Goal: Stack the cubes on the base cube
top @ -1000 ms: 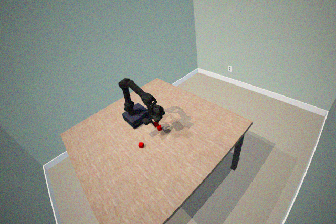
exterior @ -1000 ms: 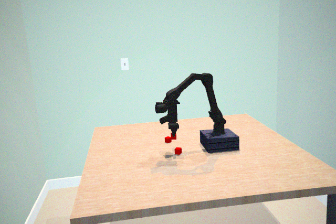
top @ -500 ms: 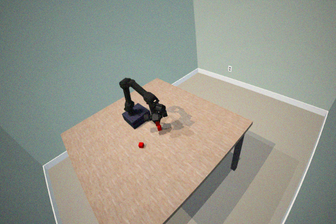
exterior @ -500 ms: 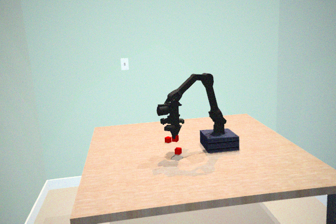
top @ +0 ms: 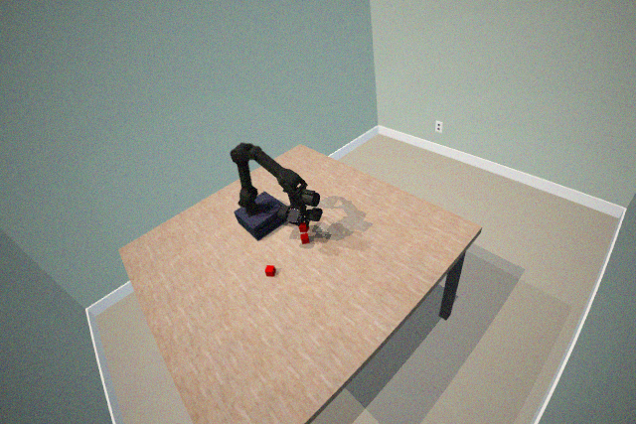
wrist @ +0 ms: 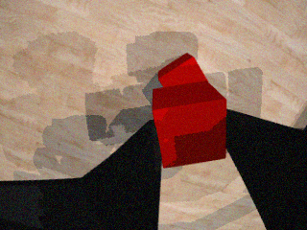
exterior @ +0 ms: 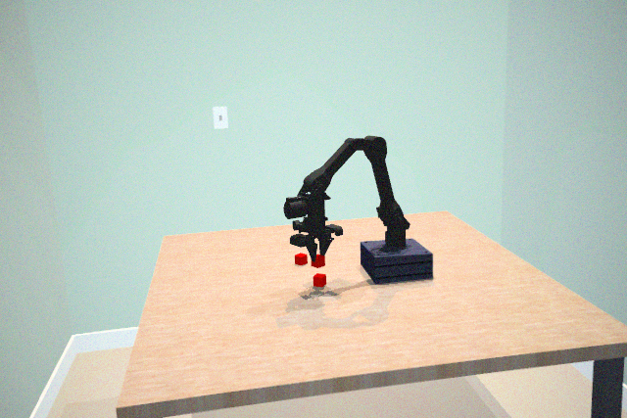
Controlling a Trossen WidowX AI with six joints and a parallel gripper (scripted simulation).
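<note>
The red cube is 7 cm ahead of my gripper tip, 22 cm to the right of it and 7 cm below it.
</note>
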